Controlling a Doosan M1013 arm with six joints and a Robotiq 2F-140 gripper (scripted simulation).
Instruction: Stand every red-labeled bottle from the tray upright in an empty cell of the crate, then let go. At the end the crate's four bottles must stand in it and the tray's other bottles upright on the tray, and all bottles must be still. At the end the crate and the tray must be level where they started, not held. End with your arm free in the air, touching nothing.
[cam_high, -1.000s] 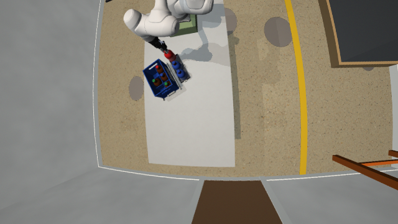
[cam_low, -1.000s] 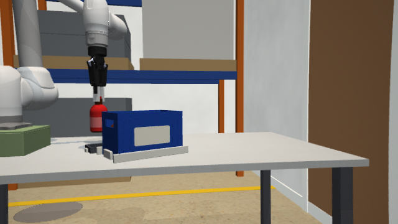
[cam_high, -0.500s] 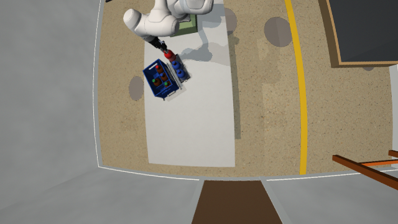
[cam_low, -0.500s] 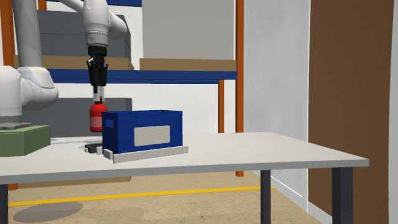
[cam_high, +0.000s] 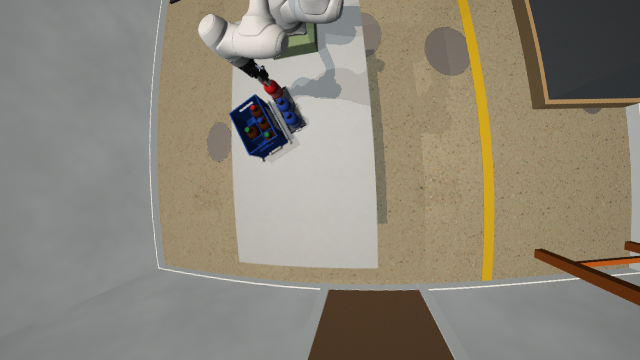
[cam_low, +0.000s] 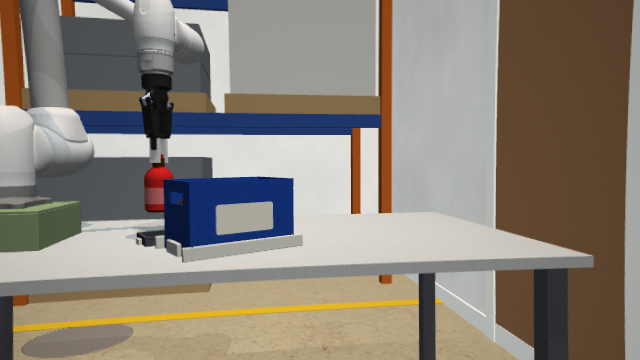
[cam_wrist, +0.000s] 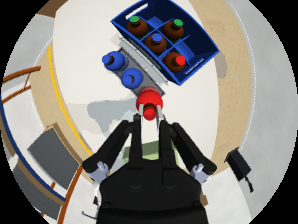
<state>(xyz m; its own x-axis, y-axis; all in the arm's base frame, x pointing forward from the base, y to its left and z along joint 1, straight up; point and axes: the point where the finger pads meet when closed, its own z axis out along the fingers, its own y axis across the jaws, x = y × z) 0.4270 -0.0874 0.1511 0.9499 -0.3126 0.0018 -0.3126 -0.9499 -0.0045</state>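
The red-labeled bottle is 90 mm below my hand. Round my hand: blue crate (190 mm ahead, 100 mm to the right, 170 mm below).
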